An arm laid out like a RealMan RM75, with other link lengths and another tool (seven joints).
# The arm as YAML. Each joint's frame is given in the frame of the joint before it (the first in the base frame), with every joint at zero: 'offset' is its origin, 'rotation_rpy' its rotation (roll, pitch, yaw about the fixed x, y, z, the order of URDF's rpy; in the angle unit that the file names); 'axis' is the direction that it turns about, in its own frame. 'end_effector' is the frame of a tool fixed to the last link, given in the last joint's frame.
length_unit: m
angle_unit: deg
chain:
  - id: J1
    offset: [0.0, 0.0, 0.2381]
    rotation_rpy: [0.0, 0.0, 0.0]
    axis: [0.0, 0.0, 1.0]
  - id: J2
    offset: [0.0, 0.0, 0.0]
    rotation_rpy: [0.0, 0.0, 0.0]
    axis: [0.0, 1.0, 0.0]
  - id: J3
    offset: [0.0, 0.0, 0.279]
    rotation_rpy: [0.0, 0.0, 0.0]
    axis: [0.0, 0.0, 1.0]
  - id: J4
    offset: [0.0, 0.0, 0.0]
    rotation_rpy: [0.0, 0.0, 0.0]
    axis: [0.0, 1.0, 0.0]
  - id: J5
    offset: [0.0, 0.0, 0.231]
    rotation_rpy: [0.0, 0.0, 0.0]
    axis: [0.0, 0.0, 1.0]
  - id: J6
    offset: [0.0, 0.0, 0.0]
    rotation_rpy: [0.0, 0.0, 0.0]
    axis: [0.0, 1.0, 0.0]
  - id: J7
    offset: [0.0, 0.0, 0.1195]
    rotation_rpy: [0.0, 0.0, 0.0]
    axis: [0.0, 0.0, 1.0]
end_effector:
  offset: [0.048, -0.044, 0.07]
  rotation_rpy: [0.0, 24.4, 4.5]
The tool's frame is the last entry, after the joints.
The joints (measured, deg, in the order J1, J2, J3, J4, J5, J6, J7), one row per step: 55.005 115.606 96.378 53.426 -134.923 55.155 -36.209; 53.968 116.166 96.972 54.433 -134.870 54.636 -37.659; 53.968 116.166 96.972 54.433 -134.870 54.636 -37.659; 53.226 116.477 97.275 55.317 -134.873 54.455 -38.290; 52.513 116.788 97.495 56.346 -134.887 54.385 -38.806; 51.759 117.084 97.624 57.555 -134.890 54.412 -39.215; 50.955 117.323 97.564 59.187 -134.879 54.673 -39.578; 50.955 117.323 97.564 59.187 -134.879 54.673 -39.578; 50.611 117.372 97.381 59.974 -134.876 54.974 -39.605; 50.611 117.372 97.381 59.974 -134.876 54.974 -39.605; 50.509 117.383 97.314 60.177 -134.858 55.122 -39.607; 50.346 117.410 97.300 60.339 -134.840 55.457 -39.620; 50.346 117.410 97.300 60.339 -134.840 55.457 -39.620; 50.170 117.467 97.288 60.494 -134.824 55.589 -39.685; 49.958 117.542 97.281 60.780 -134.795 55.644 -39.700; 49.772 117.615 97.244 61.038 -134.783 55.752 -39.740; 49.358 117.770 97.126 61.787 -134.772 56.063 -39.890; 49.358 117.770 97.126 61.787 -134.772 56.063 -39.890
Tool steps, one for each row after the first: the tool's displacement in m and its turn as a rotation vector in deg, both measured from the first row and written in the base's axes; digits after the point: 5 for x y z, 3 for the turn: 0.00043 -0.00029 -0.00028 0.459 0.558 1.011; 0.00043 -0.00029 -0.00028 0.459 0.558 1.011; 0.00057 -0.00095 0.00013 0.781 0.949 1.519; -0.00021 -0.00187 0.00054 1.048 1.325 2.083; -0.00149 -0.00314 0.00112 1.285 1.705 2.678; -0.00440 -0.00485 0.00231 1.428 1.988 3.567; -0.00440 -0.00485 0.00231 1.428 1.988 3.567; -0.00573 -0.00618 0.00268 1.319 1.991 3.931; -0.00573 -0.00618 0.00268 1.319 1.991 3.931; -0.00588 -0.00679 0.00260 1.213 1.972 3.992; -0.00498 -0.00807 0.00222 0.946 1.916 3.883; -0.00498 -0.00807 0.00222 0.946 1.916 3.883; -0.00435 -0.00892 0.00187 0.830 1.922 3.862; -0.00436 -0.00965 0.00174 0.824 2.042 3.896; -0.00434 -0.01049 0.00144 0.747 2.086 3.953; -0.00521 -0.01231 0.00109 0.565 2.134 4.285; -0.00521 -0.01231 0.00109 0.565 2.134 4.285
